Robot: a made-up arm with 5 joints.
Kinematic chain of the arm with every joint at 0, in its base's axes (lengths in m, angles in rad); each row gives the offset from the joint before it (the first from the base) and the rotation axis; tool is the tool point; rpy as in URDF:
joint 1: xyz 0 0 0.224 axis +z
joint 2: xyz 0 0 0 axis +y
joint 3: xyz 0.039 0 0.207 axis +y
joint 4: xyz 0.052 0 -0.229 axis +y
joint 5: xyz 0.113 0 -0.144 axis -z
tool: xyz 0 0 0 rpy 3.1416 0 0
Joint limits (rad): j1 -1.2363..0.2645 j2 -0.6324..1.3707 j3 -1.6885..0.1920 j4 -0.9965..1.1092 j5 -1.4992..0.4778
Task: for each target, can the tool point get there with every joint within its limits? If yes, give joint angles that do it. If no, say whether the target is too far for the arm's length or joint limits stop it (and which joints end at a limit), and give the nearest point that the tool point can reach.
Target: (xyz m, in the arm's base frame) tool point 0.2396 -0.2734 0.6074
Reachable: yes | joints -0.8513 -0.2295 -1.3905 0.0713 -0.5025
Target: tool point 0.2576 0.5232 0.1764
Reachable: no: joint limits stop it (at a limit: joint 1) | nearest point 0.3720 0.1008 0.1764 | short by 0.438 m
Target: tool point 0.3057 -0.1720 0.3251
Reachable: yes | joints -0.5124 -0.3979 -0.8756 0.8661 -0.6327
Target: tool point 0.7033 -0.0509 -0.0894
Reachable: no: too far | nearest point 0.5190 -0.0376 -0.0073 | short by 0.202 m
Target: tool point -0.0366 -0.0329 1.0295
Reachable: no: too far | nearest point 0.0104 -0.0298 0.7910 | short by 0.243 m
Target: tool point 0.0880 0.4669 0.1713
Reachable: no: joint limits stop it (at a limit: joint 1, joint 2, joint 3) | nearest point -0.0660 0.1899 0.1722 | short by 0.317 m
